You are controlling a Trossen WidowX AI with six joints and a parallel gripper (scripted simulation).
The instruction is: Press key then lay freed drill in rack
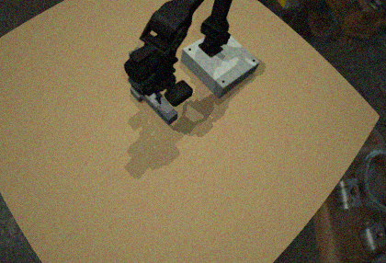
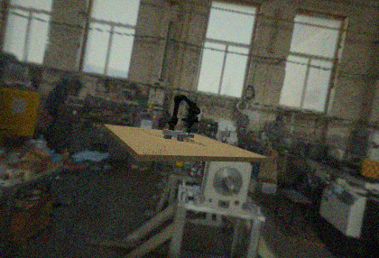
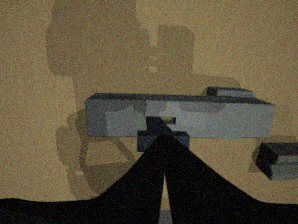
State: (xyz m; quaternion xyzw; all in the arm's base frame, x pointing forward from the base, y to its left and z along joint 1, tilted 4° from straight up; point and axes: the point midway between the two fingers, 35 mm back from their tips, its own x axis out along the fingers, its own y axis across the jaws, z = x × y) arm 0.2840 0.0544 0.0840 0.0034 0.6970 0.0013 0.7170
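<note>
My gripper tip is 30 mm above the dark key piece. The rest, counted from my gripper tip: block 10 mm behind, 30 mm to the right, 90 mm below.
</note>
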